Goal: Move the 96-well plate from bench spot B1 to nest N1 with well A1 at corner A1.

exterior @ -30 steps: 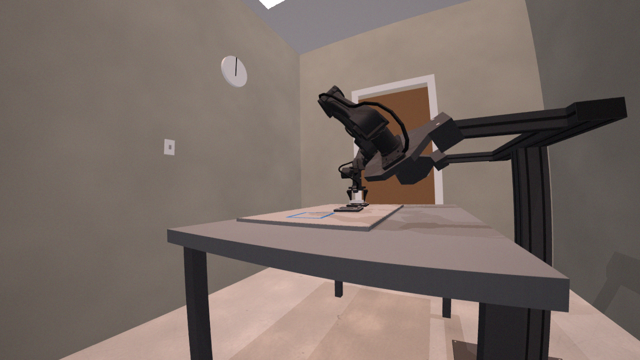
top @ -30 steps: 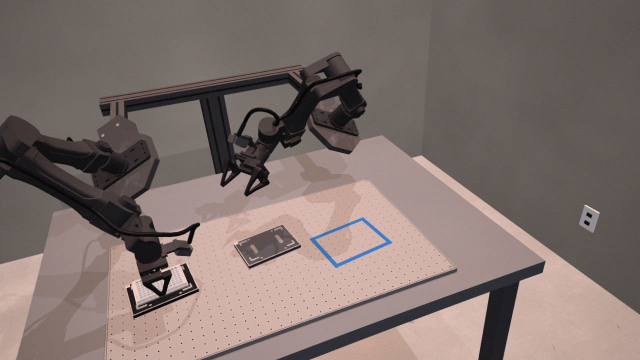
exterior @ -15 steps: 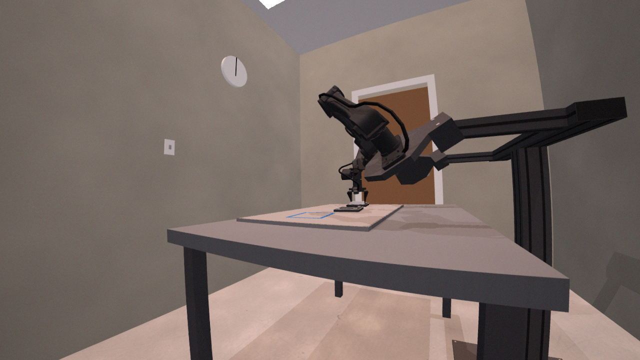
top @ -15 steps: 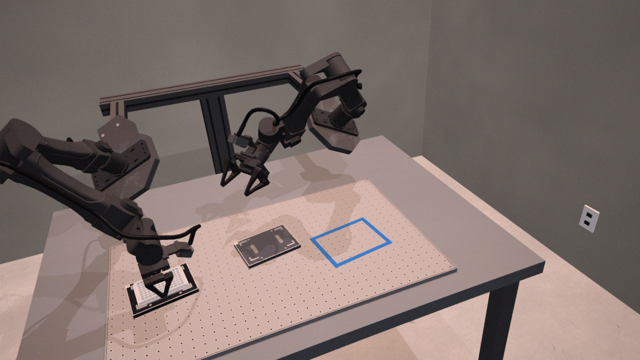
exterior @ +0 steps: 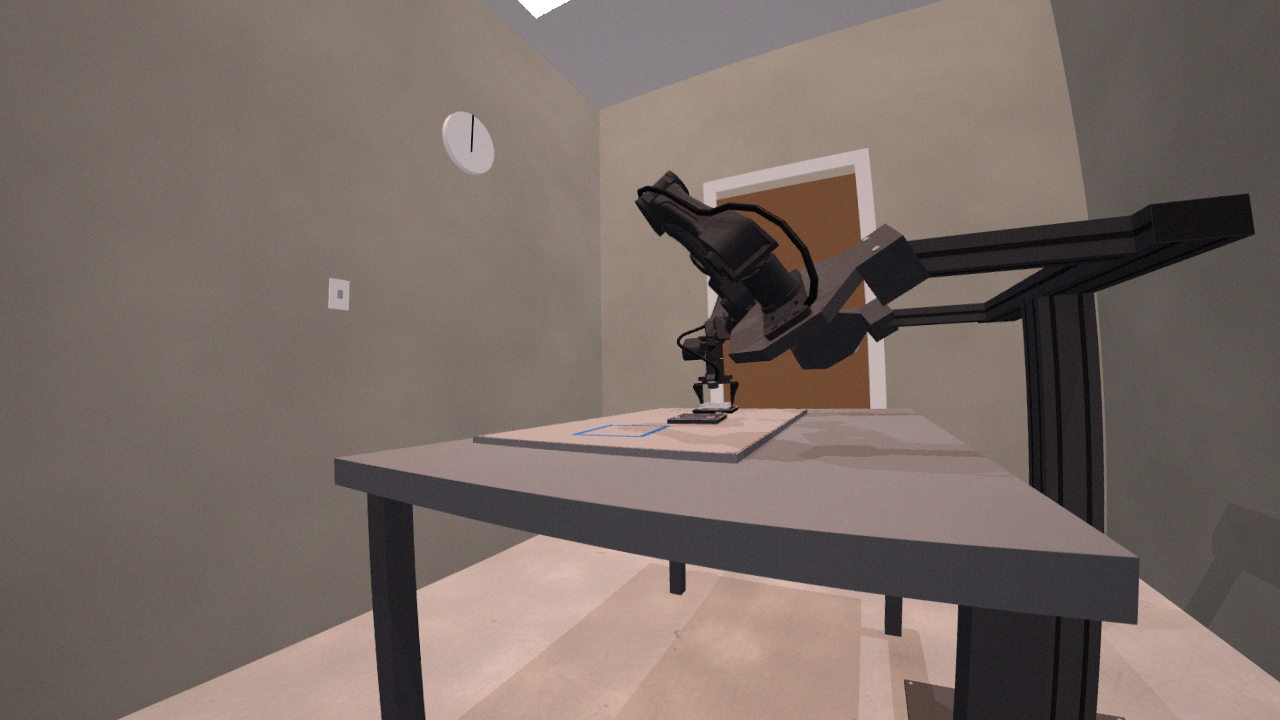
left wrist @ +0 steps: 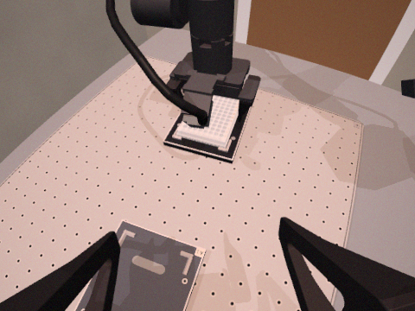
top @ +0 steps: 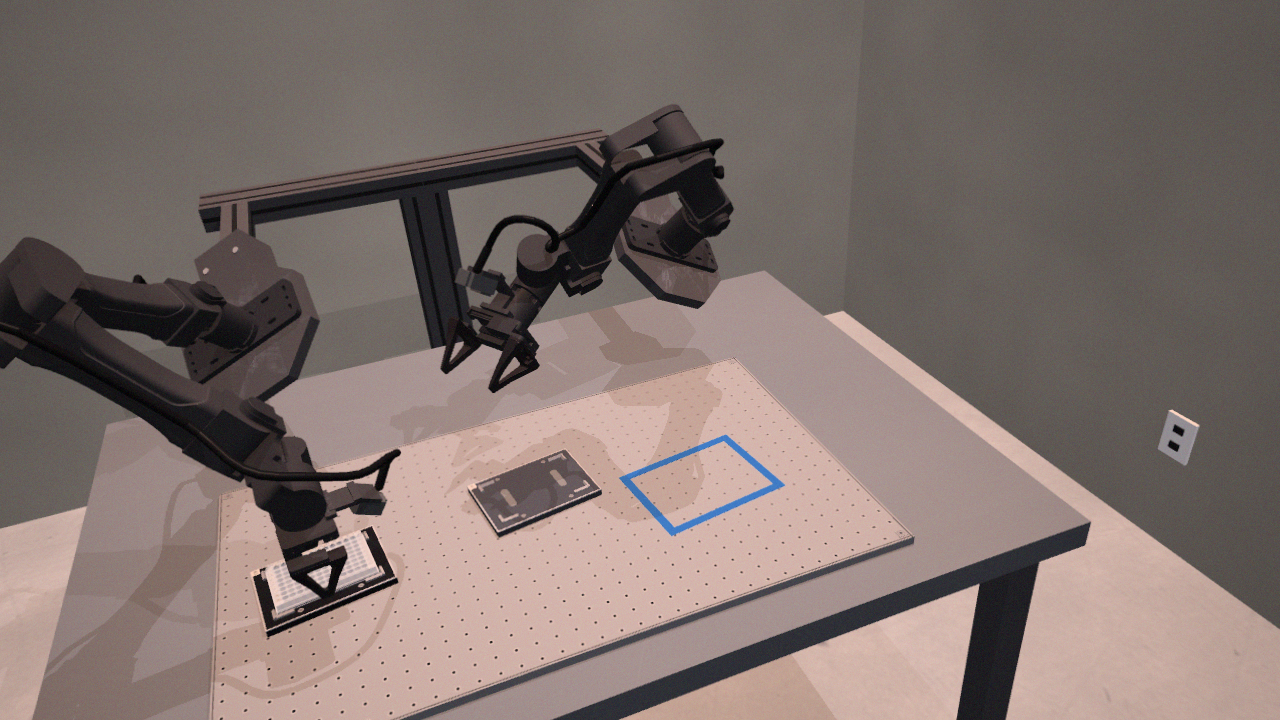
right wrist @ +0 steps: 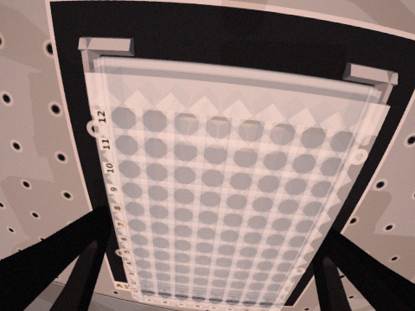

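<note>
Now: right hand right at the 96-well plate.
</note>
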